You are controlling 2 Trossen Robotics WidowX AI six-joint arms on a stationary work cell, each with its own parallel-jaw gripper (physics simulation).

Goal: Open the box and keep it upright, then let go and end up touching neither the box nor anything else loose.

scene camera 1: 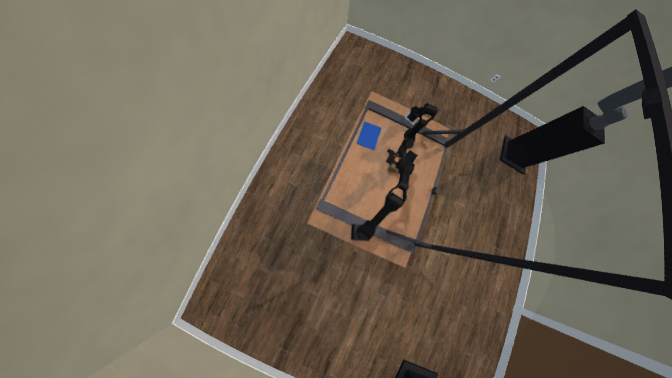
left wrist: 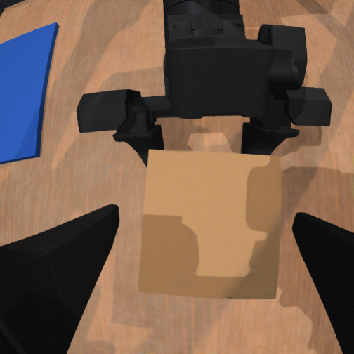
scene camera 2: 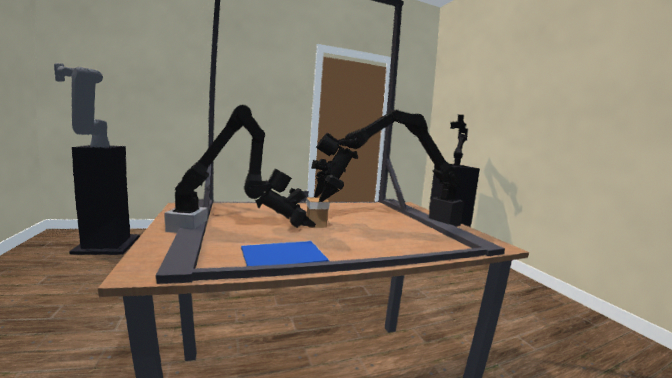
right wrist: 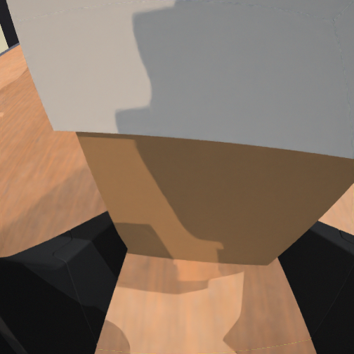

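The upright tan box stands on the table, with its lid on top. The lid has a flat tan top and grey-white sides. My right gripper is low at the box and shut on its lower body, below the lid; the fingertips are partly hidden by the box. My left gripper is open and points down above the lid. In the left wrist view its fingertips are on opposite sides of the lid with visible gaps. The box is mostly hidden by the arms in scene camera 1.
A flat blue pad lies near the table edge, away from the box. Dark frame rails border the wooden table. The body of my right gripper is close behind the lid in the left wrist view.
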